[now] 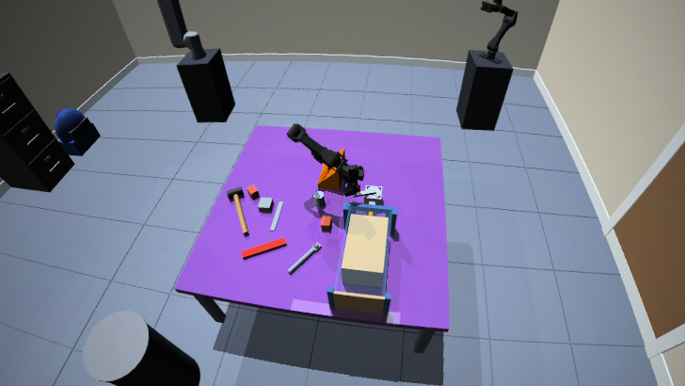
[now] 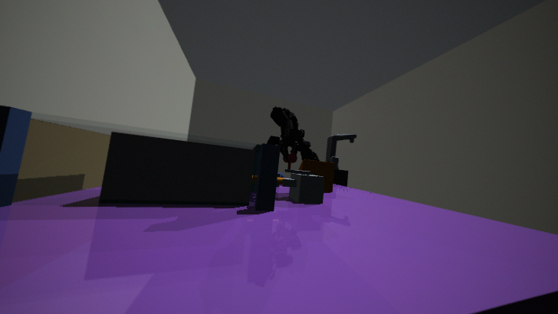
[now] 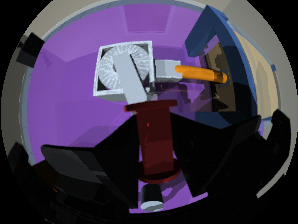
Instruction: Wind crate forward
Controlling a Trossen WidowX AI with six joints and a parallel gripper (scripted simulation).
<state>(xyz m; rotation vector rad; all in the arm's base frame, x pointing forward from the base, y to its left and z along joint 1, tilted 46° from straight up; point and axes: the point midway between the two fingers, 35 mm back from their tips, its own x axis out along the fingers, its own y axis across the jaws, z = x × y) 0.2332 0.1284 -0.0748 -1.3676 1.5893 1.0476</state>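
Right now the winch handle is 3 cm below my gripper tip, 2 cm to the left of it and 1 cm behind it. Round my gripper tip: grey bar 44 cm to the right, 13 cm below, 9 cm ahead; then grey winch 10 cm below, 7 cm to the left, 5 cm behind; then red knob 2 cm to the right.
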